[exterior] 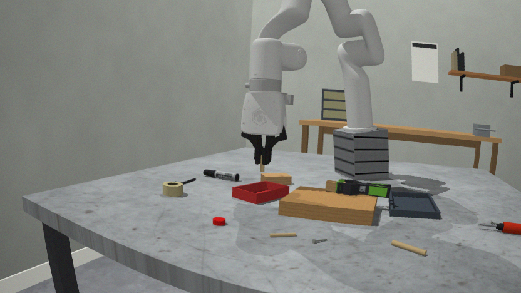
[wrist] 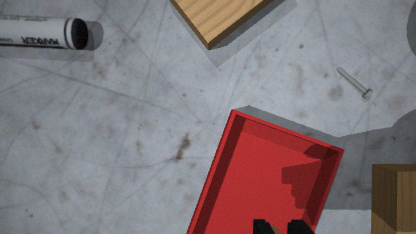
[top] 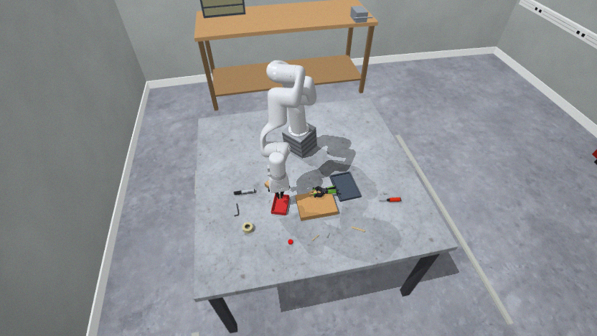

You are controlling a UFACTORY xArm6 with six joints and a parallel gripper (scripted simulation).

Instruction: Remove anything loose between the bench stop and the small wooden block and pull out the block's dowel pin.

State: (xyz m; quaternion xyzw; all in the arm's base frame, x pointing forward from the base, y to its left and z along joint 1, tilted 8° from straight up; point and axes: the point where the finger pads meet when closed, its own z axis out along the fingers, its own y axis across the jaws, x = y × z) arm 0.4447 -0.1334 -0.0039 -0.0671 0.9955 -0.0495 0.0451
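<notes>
Now: the red tray 9 cm below my hand. From my hand the other things lie so: bench board (2 cm ahead, 19 cm to the left, 8 cm below); then dowel pin (2 cm below); then wooden block (4 cm behind, 18 cm to the left, 6 cm below).
</notes>
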